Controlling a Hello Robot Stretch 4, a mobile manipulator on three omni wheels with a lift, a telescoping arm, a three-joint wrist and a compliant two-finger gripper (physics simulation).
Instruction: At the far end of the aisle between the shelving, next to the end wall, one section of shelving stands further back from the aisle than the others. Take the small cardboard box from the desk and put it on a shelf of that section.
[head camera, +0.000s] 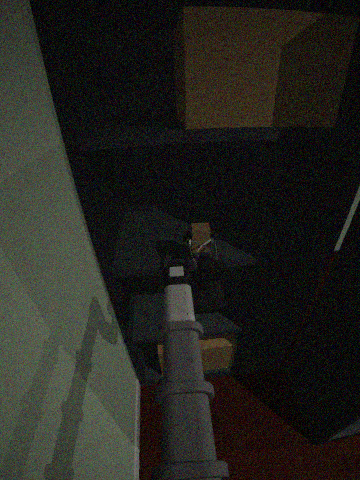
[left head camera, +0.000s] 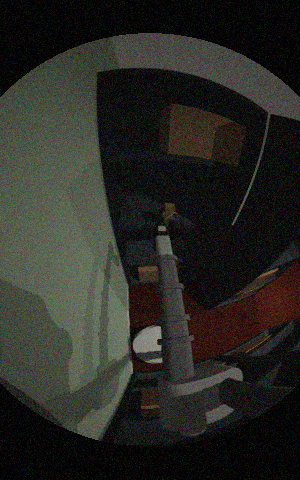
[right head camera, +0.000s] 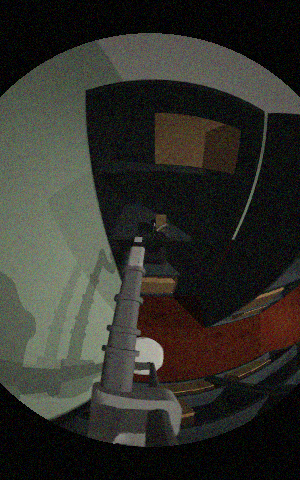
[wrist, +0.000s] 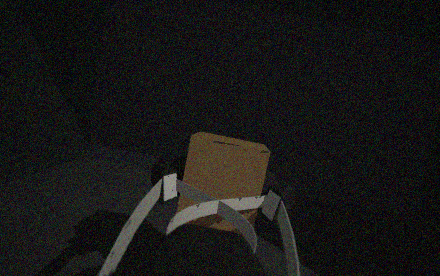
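Seen in the pictures: gripper, between the fingertips: (head camera: 199, 232) (right head camera: 160, 219) (wrist: 223, 179); robot's base, origin of its link: (left head camera: 152, 343) (right head camera: 142, 354).
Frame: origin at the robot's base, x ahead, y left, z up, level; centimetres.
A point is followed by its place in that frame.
The small cardboard box (head camera: 201, 231) {x 73.5, y -9.1, z 110.9 cm} (left head camera: 170, 207) {x 73.6, y -9.6, z 110.8 cm} (right head camera: 160, 219) {x 73.5, y -9.1, z 110.5 cm} (wrist: 225, 167) {x 73.5, y -9.1, z 109.4 cm} is upright, slightly tilted in the wrist view. My gripper (head camera: 202, 242) (wrist: 223, 179) {x 78.3, y -9.2, z 107.3 cm} is shut on it, with a fingertip at each side. The long arm is extended toward the dark shelving section beside the pale end wall (head camera: 40, 200) {x 54.6, y 27.7, z 133.7 cm} (left head camera: 60, 175) {x 37.7, y 27.0, z 145.2 cm} (right head camera: 55, 165) {x 47.2, y 27.4, z 150.5 cm}. The box shows in front of or over the middle shelf board (head camera: 137, 240) {x 91.9, y 15.6, z 96.3 cm} (right head camera: 131, 220) {x 92.3, y 12.9, z 96.3 cm} (wrist: 95, 172) {x 107.4, y 17.0, z 96.3 cm}. Its underside is hidden, and I cannot tell whether it touches the board.
A large carton (head camera: 230, 70) {x 76.7, y -16.4, z 155.9 cm} (left head camera: 190, 132) {x 76.7, y -15.7, z 154.8 cm} (right head camera: 180, 140) {x 76.8, y -17.2, z 154.9 cm} stands on the upper shelf (head camera: 120, 140) {x 73.5, y 12.4, z 140.8 cm}. Another carton (head camera: 217, 354) {x 76.9, y -20.8, z 23.8 cm} (left head camera: 147, 273) {x 75.9, y 2.7, z 25.3 cm} (right head camera: 159, 285) {x 76.6, y -12.9, z 23.8 cm} lies low, below a lower board (head camera: 146, 310) {x 91.0, y 17.3, z 50.6 cm}. A dark shelving side panel (head camera: 300, 350) {x 71.0, y -66.9, z 29.1 cm} stands right. The floor (head camera: 260, 415) {x 50.0, y -43.4, z -2.7 cm} is red.
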